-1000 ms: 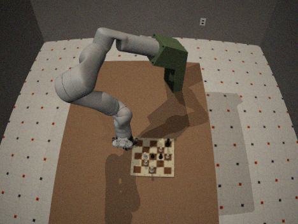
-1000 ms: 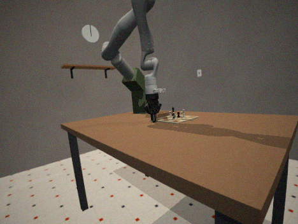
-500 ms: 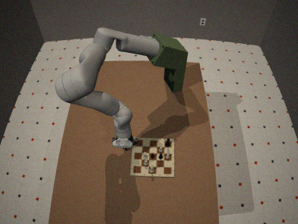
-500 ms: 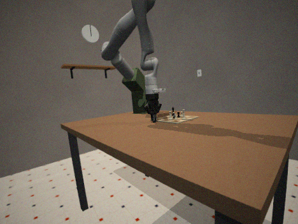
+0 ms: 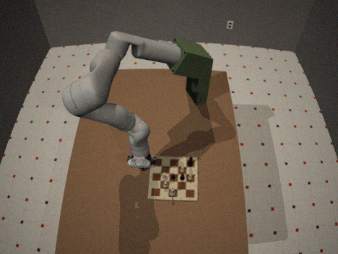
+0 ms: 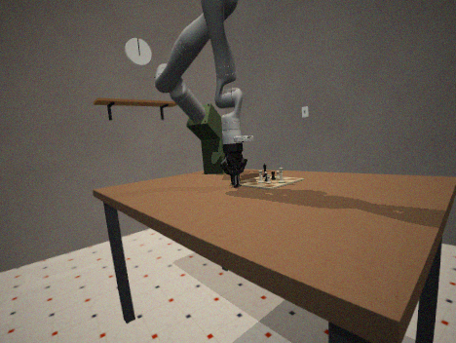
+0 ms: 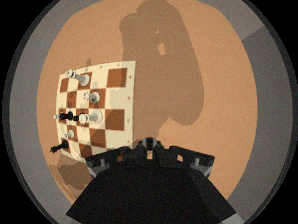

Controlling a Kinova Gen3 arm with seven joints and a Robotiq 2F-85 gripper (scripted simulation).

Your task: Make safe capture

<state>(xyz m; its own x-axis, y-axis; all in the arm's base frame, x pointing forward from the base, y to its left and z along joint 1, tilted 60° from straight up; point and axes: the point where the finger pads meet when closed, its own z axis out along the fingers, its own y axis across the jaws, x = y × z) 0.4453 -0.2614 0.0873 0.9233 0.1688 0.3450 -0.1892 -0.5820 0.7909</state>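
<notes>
Now: the chessboard 70 mm ahead of my hand, 130 mm to the left of it and 30 mm below it. The rest, counted from my hand: tall black piece (20 mm ahead, 220 mm to the left, 10 mm above).
</notes>
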